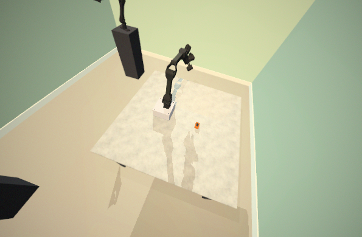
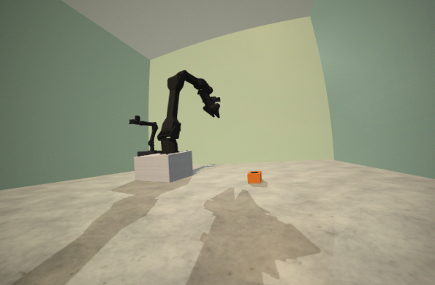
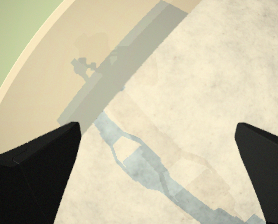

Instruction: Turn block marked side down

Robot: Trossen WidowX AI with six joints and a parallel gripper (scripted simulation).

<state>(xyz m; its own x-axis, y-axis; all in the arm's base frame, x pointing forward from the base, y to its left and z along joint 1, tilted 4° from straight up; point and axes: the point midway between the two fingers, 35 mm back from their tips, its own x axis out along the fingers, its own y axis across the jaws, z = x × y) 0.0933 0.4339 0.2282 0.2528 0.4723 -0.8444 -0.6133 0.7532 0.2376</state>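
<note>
Right now my gripper tip is 270 mm short of the orange block, 500 mm to the left of it and 320 mm above it.
</note>
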